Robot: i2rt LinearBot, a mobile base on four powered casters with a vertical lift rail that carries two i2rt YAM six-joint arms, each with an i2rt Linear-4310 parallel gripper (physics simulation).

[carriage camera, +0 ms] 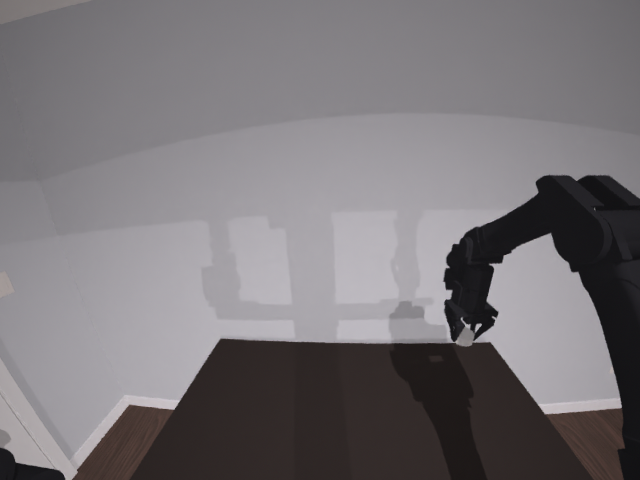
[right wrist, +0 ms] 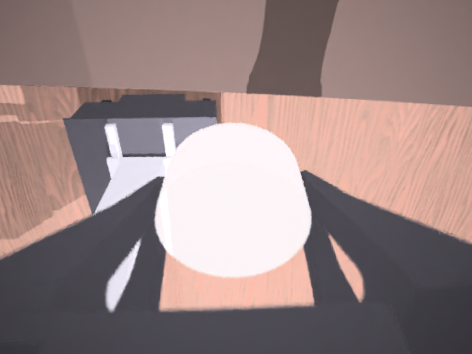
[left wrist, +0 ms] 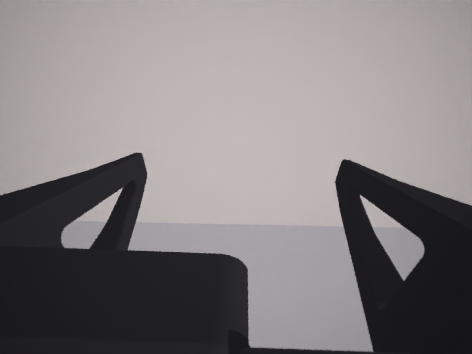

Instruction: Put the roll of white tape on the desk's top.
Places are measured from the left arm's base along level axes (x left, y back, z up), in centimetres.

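Pixels of known places: left gripper, between the fingertips: [left wrist: 241, 167]; right gripper, between the fingertips: [carriage camera: 462, 340] [right wrist: 232, 188].
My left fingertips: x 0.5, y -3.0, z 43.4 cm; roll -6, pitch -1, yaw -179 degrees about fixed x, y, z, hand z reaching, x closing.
Behind a point stands the place of what it marks.
The roll of white tape [carriage camera: 465, 336] {x -65.6, y -40.0, z -0.2 cm} [right wrist: 233, 210] {x -66.0, y -42.2, z -0.2 cm} is between the fingers of my right gripper [carriage camera: 471, 336] {x -65.9, y -41.4, z -2.4 cm} [right wrist: 232, 188] {x -65.9, y -41.4, z -2.4 cm}, which is shut on it. In the carriage camera view the roll shows in front of the wall and the desk's far right corner; its height above the desk is hard to tell. The dark brown desk [carriage camera: 248, 403] {x 3.2, y -64.8, z -55.4 cm} [right wrist: 165, 45] {x -53.4, y -33.0, z -55.5 cm} fills the lower middle of the carriage view, and its edge crosses the top of the right wrist view. My left gripper [left wrist: 241, 167] {x 0.5, y -3.0, z 43.4 cm} is open and empty, facing wall and ceiling.
In the right wrist view the robot's dark base [right wrist: 82, 150] {x -11.5, y 12.6, z -97.6 cm} stands on the wooden floor [right wrist: 380, 150] {x -128.7, y 31.1, z -127.5 cm}, short of the desk's edge. A pale wall [carriage camera: 155, 279] {x 66.3, y -111.1, z -19.0 cm} rises behind the desk. A white door frame [carriage camera: 31, 418] {x 123.8, y -61.7, z -74.8 cm} is at the left. The right arm's shadow lies across the desk.
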